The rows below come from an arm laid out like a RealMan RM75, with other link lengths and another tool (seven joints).
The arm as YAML. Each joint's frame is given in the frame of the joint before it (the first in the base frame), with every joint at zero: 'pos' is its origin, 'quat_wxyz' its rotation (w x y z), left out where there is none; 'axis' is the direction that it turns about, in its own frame. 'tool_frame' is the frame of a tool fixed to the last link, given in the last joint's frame.
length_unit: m
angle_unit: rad
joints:
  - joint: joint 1
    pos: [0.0, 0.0, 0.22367]
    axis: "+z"
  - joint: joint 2
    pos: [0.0, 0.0, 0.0]
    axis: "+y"
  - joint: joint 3
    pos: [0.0, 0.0, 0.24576]
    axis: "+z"
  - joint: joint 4
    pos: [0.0, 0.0, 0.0]
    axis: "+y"
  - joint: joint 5
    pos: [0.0, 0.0, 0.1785]
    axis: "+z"
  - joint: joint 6
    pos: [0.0, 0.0, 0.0]
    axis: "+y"
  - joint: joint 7
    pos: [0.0, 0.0, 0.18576]
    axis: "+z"
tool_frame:
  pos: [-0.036, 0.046, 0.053]
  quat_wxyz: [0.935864, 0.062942, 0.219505, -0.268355]
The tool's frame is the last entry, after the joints.
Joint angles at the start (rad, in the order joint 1, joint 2, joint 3, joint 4, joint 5, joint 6, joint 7):
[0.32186 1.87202 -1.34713 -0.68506 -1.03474 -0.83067 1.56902]
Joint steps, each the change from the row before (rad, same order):
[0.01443 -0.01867 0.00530 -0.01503 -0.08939 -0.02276 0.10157]
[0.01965 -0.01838 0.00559 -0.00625 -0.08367 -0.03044 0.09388]
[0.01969 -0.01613 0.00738 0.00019 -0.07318 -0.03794 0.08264]
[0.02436 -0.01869 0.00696 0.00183 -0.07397 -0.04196 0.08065]
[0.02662 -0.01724 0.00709 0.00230 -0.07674 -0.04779 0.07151]
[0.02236 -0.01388 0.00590 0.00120 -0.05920 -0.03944 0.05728]
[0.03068 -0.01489 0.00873 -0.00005 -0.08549 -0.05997 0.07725]
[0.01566 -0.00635 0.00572 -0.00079 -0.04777 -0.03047 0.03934]
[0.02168 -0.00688 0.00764 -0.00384 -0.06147 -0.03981 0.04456]
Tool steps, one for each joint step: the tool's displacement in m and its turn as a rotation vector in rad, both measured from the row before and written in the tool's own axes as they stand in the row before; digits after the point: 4 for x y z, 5 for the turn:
[-0.0018 0.0034 0.0011 -0.04781 0.03045 -0.01220]
[-0.0016 0.0039 0.0017 -0.04932 0.03347 -0.01236]
[-0.0006 0.0042 0.0015 -0.05008 0.03303 -0.00819]
[-0.0009 0.0039 0.0016 -0.04887 0.03884 -0.01220]
[-0.0002 0.0056 0.0022 -0.04793 0.04519 -0.02097]
[-0.0003 0.0038 0.0014 -0.03698 0.03806 -0.01379]
[0.0009 0.0071 0.0030 -0.05352 0.05958 -0.01907]
[0.0014 0.0032 0.0022 -0.02467 0.03547 -0.00818]
[0.0010 0.0045 0.0026 -0.02708 0.04595 -0.01646]

